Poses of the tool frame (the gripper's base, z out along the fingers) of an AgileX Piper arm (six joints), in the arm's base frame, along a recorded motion.
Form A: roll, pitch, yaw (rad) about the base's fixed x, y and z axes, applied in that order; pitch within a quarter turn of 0, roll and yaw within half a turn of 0; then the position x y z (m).
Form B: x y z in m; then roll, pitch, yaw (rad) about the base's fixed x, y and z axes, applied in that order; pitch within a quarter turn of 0, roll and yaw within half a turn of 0. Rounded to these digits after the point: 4 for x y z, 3 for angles.
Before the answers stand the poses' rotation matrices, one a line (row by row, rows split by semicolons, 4 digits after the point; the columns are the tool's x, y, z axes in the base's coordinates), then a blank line. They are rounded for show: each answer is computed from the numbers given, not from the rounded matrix.
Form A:
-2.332 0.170 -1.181 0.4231 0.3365 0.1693
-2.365 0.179 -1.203 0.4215 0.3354 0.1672
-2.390 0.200 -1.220 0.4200 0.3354 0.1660
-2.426 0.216 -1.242 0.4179 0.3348 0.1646
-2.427 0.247 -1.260 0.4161 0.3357 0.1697
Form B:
0.3745 -0.6846 0.6253; -0.9117 -0.1488 0.3831; -0.1692 -0.7136 -0.6798
0.3538 -0.7105 0.6083; -0.9182 -0.1400 0.3705; -0.1780 -0.6897 -0.7019
0.3368 -0.7327 0.5913; -0.9204 -0.1237 0.3710; -0.1987 -0.6692 -0.7160
0.3154 -0.7597 0.5687; -0.9244 -0.1106 0.3649; -0.2143 -0.6408 -0.7372
0.2965 -0.7682 0.5674; -0.9232 -0.0785 0.3762; -0.2445 -0.6354 -0.7324

0.4231 0.3365 0.1693 -2.332 0.170 -1.181
0.4215 0.3354 0.1672 -2.365 0.179 -1.203
0.4200 0.3354 0.1660 -2.390 0.200 -1.220
0.4179 0.3348 0.1646 -2.426 0.216 -1.242
0.4161 0.3357 0.1697 -2.427 0.247 -1.260

